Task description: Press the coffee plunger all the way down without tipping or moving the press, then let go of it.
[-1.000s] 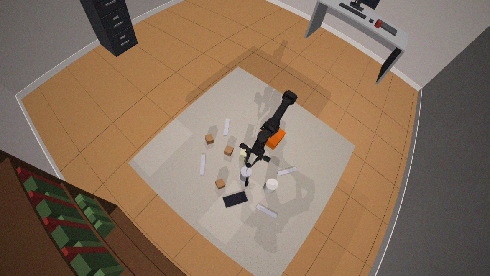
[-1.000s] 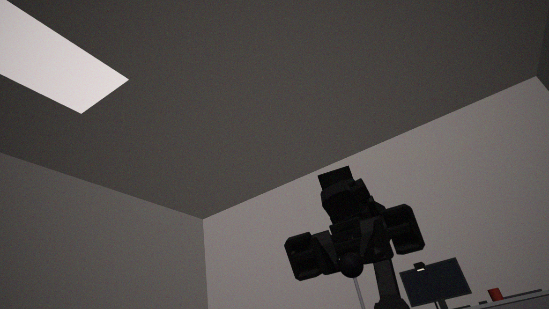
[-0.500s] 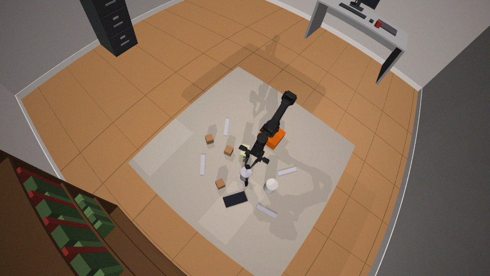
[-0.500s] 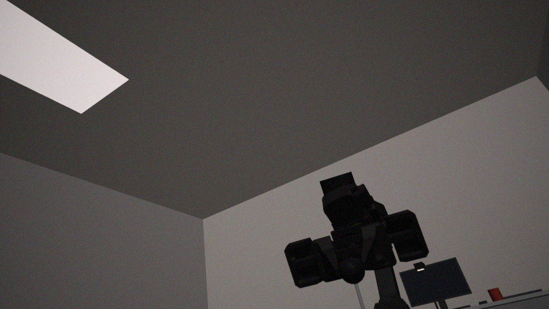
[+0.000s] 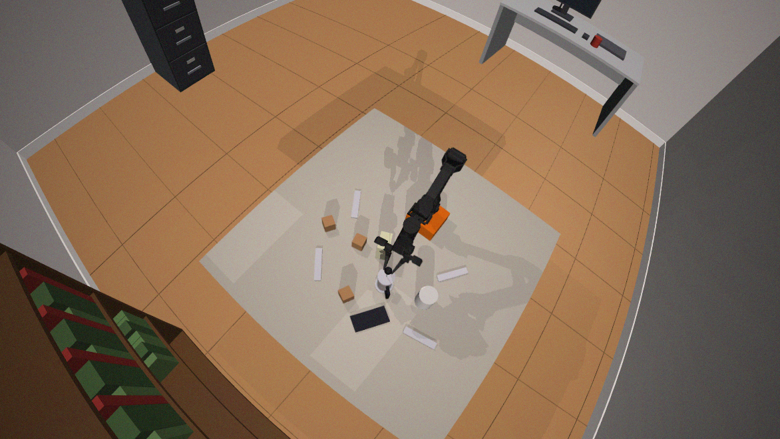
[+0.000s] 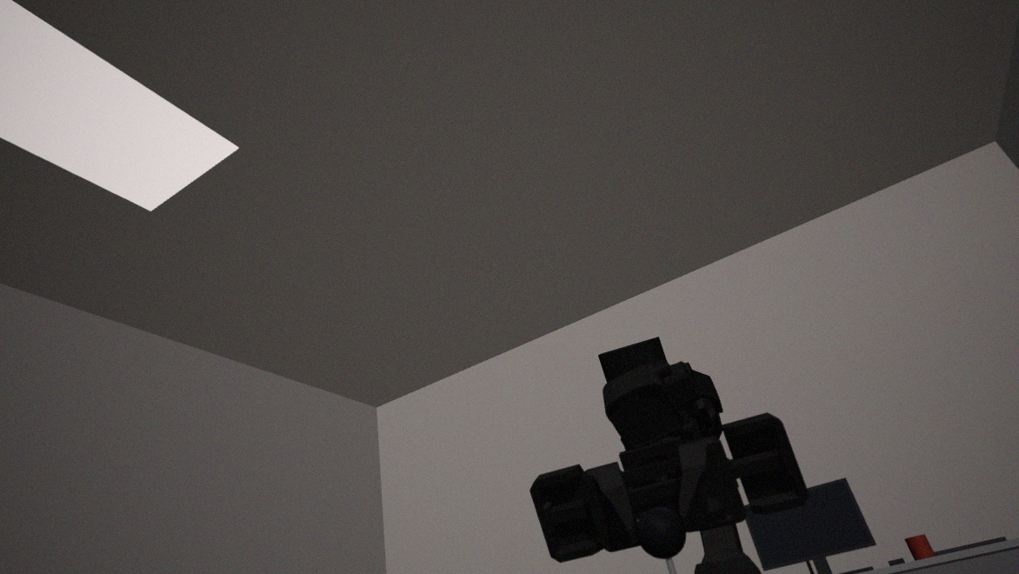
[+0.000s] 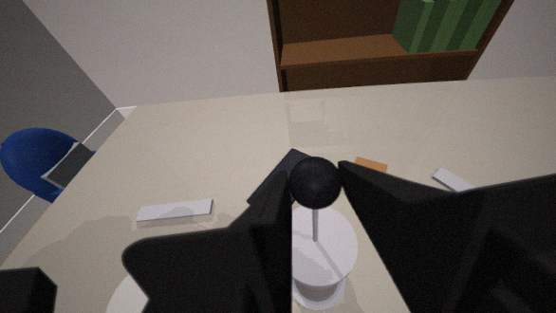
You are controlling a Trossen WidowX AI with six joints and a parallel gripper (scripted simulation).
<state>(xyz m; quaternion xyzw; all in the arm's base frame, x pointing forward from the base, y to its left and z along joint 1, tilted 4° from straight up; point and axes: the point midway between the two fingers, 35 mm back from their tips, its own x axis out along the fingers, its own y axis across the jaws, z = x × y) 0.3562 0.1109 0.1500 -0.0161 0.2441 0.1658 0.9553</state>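
Now: the coffee press 11 cm below my gripper tip, 1 cm to the left of it and 1 cm behind it. Round my gripper tip: pale yellow block (17 cm below, 13 cm to the right, 12 cm behind); then dark flat slab (22 cm below, 13 cm ahead, 6 cm to the left); then white cylinder (17 cm below, 16 cm to the left, 10 cm behind).
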